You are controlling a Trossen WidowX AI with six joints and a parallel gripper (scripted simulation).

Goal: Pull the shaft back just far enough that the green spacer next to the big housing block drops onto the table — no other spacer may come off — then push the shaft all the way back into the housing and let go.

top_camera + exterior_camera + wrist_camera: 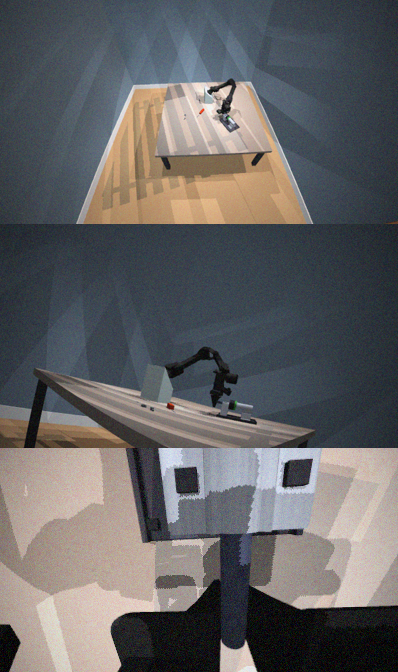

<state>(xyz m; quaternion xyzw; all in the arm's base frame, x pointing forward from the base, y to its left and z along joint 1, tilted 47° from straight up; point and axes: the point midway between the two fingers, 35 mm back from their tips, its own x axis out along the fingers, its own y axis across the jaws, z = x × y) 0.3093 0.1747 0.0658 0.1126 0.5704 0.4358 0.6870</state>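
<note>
The dark blue shaft is 6 cm ahead of my gripper tip, 3 cm to the left of it and 3 cm above it. Also, from my gripper tip: green spacer (11 cm ahead, 6 cm to the left, 3 cm above); then dark spacer (9 cm ahead, 5 cm to the left, 3 cm above); then red-handled screwdriver (30 cm to the right, 5 cm behind, 4 cm below).
</note>
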